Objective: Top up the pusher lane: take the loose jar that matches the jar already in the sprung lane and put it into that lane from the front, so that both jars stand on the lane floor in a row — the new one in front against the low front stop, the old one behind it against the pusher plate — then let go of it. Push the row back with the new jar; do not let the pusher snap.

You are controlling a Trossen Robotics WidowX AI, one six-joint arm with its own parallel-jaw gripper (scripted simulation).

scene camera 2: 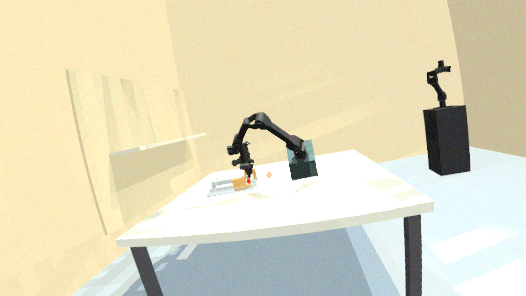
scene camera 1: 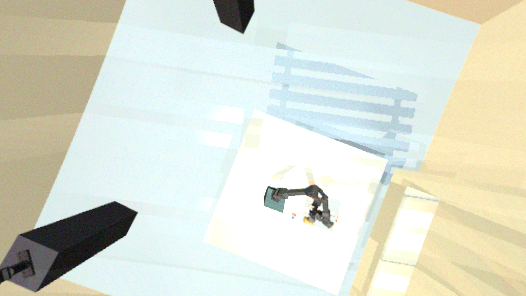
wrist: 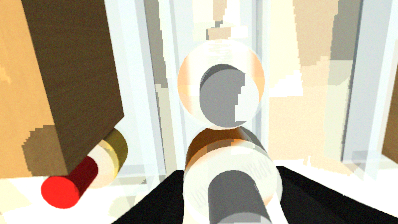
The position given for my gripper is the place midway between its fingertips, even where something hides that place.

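There's a brown block [wrist: 67, 98] that I can see here, and along with it my own gripper [wrist: 228, 176].
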